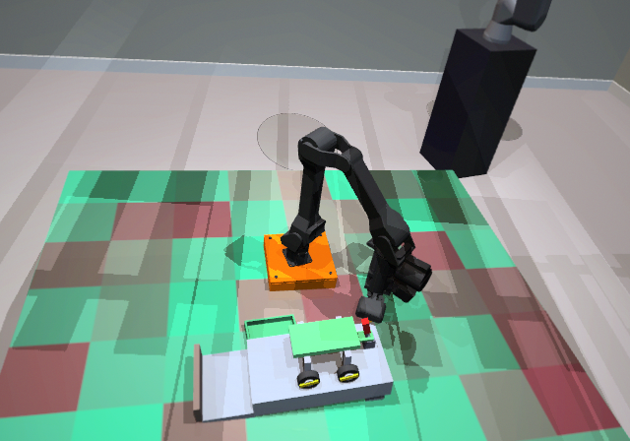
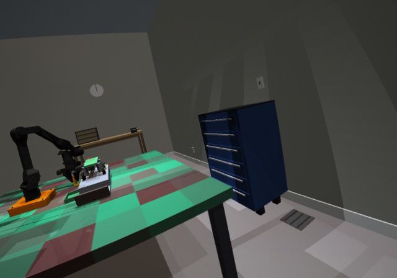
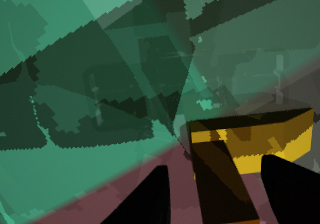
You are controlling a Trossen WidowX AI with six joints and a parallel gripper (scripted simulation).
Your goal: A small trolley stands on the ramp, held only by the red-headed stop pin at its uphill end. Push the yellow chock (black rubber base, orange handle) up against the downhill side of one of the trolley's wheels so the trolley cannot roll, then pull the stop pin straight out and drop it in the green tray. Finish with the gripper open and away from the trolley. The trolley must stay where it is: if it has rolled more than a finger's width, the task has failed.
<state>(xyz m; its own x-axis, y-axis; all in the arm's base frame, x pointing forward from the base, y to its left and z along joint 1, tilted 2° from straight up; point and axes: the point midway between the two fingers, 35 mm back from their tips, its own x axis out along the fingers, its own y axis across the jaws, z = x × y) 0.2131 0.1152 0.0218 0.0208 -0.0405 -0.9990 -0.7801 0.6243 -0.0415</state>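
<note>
My gripper tip is now 12 cm short of the red-headed stop pin, 10 cm below it and 9 cm to the left of it. From my gripper tip the other things lie so: grey ramp 19 cm to the right, 12 cm ahead, 2 cm above; then trolley 18 cm to the right, 12 cm ahead, 8 cm above; then yellow chock 2 cm ahead, 1 cm to the right, 1 cm below.
</note>
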